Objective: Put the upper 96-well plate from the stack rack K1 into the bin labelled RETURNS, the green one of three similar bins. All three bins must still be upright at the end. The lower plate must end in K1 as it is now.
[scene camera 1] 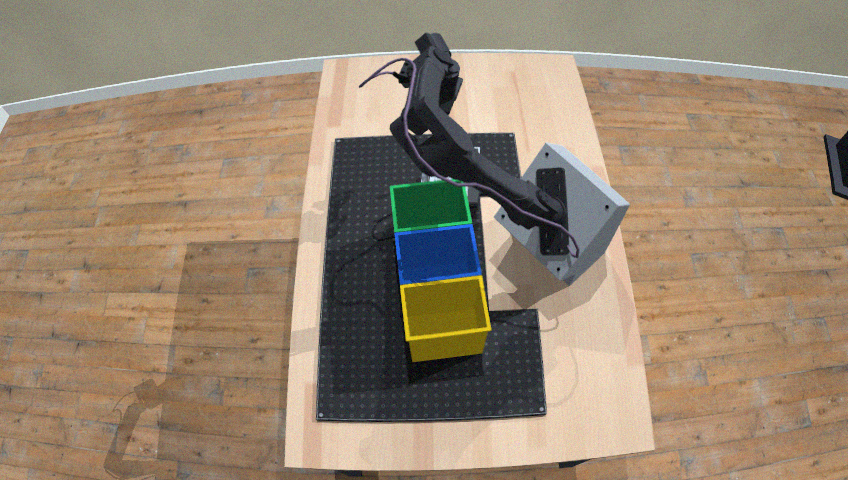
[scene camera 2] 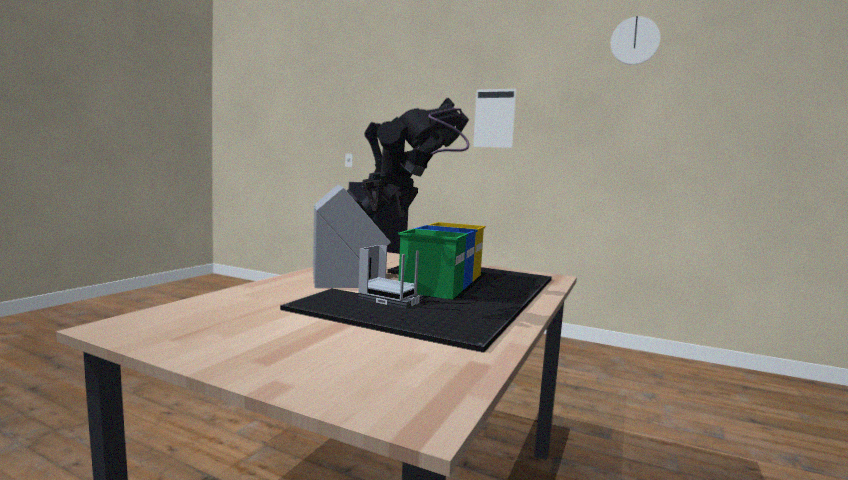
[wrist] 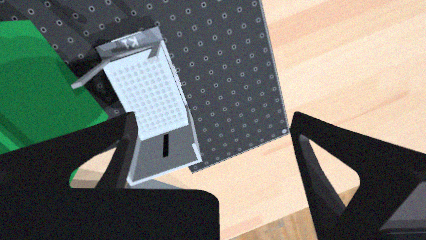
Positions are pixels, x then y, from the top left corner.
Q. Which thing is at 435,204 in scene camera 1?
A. A green bin.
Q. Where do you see a blue bin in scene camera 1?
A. At 443,253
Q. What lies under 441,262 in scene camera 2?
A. A green bin.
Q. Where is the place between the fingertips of the gripper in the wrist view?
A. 214,120
